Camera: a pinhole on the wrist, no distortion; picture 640 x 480 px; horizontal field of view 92.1 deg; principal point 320.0 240.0 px. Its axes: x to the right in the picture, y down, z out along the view. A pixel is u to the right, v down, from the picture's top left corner.
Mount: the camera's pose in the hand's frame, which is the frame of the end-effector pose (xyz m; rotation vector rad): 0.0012 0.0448 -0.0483 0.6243 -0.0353 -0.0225
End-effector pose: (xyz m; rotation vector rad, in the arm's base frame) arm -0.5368 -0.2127 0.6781 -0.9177 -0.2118 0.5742
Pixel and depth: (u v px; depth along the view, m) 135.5 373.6 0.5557
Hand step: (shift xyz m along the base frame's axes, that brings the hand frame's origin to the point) -0.4820 0.1390 0.4026
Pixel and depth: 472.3 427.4 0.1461
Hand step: -0.0049 0.1368 0.0465
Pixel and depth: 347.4 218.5 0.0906
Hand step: 0.0008 0.0116 0.0234
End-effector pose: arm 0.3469 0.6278 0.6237 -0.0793 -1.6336 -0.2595
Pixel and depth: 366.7 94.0 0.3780
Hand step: -0.2215 -0.2844 -0.0067
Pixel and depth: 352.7 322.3 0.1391
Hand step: -0.0867 0.0109 0.0048
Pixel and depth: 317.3 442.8 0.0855
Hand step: -0.0439 0.0512 -0.0006
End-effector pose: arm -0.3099 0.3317 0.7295 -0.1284 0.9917 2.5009
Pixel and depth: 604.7 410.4 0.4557
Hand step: -0.3146 0.4909 0.2357
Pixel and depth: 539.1 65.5 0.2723
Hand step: -0.0498 0.2837 -0.1342
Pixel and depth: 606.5 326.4 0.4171
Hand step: -0.2560 0.4595 0.1078
